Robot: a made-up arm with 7 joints. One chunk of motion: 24 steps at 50 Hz.
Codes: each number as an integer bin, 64 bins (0 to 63) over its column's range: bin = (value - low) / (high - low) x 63, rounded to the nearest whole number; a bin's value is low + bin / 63 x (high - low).
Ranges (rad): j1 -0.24..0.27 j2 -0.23..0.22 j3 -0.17..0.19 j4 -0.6..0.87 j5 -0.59..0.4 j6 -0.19..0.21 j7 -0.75..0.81
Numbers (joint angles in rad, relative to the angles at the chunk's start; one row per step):
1: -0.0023 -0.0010 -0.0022 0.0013 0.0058 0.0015 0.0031
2: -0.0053 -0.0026 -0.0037 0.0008 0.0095 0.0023 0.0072
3: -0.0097 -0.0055 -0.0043 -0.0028 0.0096 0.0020 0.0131
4: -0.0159 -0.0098 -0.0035 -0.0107 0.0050 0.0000 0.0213
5: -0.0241 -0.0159 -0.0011 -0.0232 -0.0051 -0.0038 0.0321
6: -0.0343 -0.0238 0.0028 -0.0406 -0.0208 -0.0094 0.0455
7: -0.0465 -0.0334 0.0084 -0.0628 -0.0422 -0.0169 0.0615
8: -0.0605 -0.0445 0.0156 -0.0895 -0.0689 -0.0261 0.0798
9: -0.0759 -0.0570 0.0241 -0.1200 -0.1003 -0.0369 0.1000
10: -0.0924 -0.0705 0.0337 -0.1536 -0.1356 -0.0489 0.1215
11: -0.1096 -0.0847 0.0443 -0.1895 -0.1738 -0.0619 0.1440
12: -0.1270 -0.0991 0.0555 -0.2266 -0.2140 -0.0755 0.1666
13: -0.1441 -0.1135 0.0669 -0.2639 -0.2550 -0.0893 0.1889
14: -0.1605 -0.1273 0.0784 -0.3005 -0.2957 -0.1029 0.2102
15: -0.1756 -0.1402 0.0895 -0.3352 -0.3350 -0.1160 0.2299
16: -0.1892 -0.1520 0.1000 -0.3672 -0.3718 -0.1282 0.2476
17: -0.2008 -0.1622 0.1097 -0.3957 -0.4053 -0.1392 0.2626
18: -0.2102 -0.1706 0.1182 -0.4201 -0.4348 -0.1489 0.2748
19: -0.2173 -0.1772 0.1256 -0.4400 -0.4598 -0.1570 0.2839
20: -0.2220 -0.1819 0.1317 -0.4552 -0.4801 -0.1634 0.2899
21: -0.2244 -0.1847 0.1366 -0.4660 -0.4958 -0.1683 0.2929
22: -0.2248 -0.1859 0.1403 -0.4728 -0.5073 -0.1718 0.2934
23: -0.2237 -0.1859 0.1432 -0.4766 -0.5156 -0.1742 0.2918
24: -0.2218 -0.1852 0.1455 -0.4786 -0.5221 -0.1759 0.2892
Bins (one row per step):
1: 29 32 29 26 38 30 30
2: 29 32 29 26 38 30 31
3: 28 31 29 26 38 30 31
4: 28 31 29 25 38 30 31
5: 27 30 30 25 37 29 32
6: 25 29 30 24 36 28 32
7: 24 28 31 23 35 27 33
8: 22 26 32 22 33 26 34
9: 20 24 34 21 31 24 34
10: 18 22 36 19 29 22 35
11: 16 20 38 18 26 20 36
12: 14 18 39 16 24 18 37
13: 12 16 41 14 21 16 38
14: 10 14 43 13 19 14 39
15: 8 13 45 11 16 12 40
16: 6 11 47 10 14 10 40
17: 5 9 49 9 12 8 41
18: 4 8 50 8 10 6 41
19: 3 7 52 7 8 5 42
20: 2 7 53 6 7 4 42
21: 2 6 54 6 6 3 42
22: 2 6 54 5 5 3 42
23: 2 6 55 5 5 2 42
24: 2 6 55 5 4 2 42

